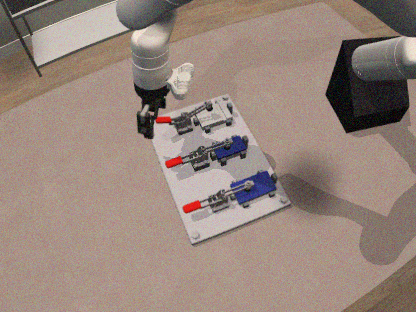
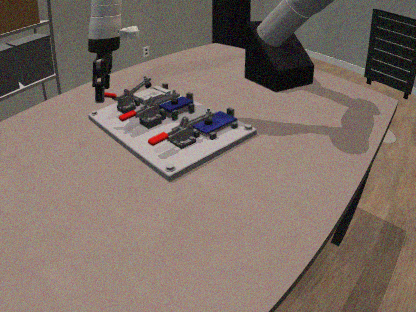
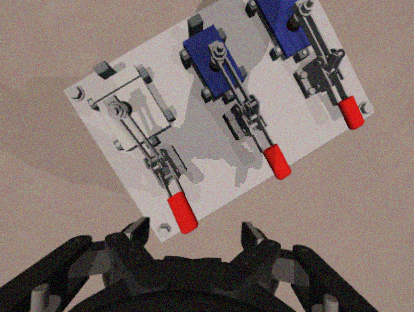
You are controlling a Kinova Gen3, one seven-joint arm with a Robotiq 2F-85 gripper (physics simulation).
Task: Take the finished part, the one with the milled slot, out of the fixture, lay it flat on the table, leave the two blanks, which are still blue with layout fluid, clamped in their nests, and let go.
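Seen in the pictures: gripper, between the fingertips: [image 1: 155,121] [image 2: 102,95] [image 3: 195,229]; arm's base, origin of its link: [image 1: 366,63] [image 2: 269,35].
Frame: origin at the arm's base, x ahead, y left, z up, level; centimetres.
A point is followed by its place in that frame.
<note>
The finished part [image 1: 215,119] {x 39.3, y -4.4, z -12.2 cm} [image 2: 150,95] {x 40.4, y -4.9, z -12.2 cm} [image 3: 132,95] {x 38.2, y -5.5, z -12.2 cm}, a pale slotted plate, sits in its nest at one end of the white fixture plate [image 1: 220,226] {x 47.4, y 21.1, z -14.3 cm} [image 2: 145,154] {x 53.9, y 14.6, z -14.3 cm} [image 3: 220,185] {x 52.8, y -1.4, z -14.3 cm}. Its clamp arm is tilted up, with the tip raised above the part; its red handle [image 1: 163,120] {x 51.7, y -5.3, z -8.1 cm} [image 2: 109,94] {x 51.8, y -5.1, z -8.2 cm} [image 3: 182,212] {x 51.6, y -5.8, z -8.2 cm} points toward the gripper. The middle blue blank [image 1: 233,148] {x 38.5, y 5.3, z -11.7 cm} [image 2: 176,104] [image 3: 204,60] {x 38.7, y 3.5, z -11.7 cm} and the end blue blank [image 1: 260,186] {x 36.2, y 16.0, z -12.7 cm} [image 2: 220,121] {x 36.7, y 16.5, z -12.7 cm} [image 3: 280,25] {x 38.5, y 14.1, z -12.7 cm} sit under lowered clamp arms. My gripper [image 1: 146,122] {x 53.5, y -5.4, z -7.9 cm} [image 2: 100,91] {x 53.5, y -5.4, z -7.9 cm} [image 3: 195,229] {x 53.5, y -5.4, z -7.9 cm} is open and empty, beside the raised clamp's handle end.
Red handles of the middle clamp [image 1: 174,162] {x 52.3, y 5.5, z -9.8 cm} [image 2: 127,115] {x 52.6, y 5.8, z -9.8 cm} [image 3: 277,161] {x 52.1, y 5.0, z -9.7 cm} and end clamp [image 1: 192,206] {x 51.7, y 16.2, z -10.7 cm} [image 2: 158,138] {x 52.0, y 16.7, z -10.7 cm} [image 3: 351,113] {x 51.7, y 15.6, z -10.7 cm} stick out on the same side. Short stops surround each nest. The black robot base [image 1: 370,100] {x 1.1, y 6.9, z -6.6 cm} [image 2: 280,65] {x 4.2, y 7.9, z -7.8 cm} stands on the table beyond the fixture.
</note>
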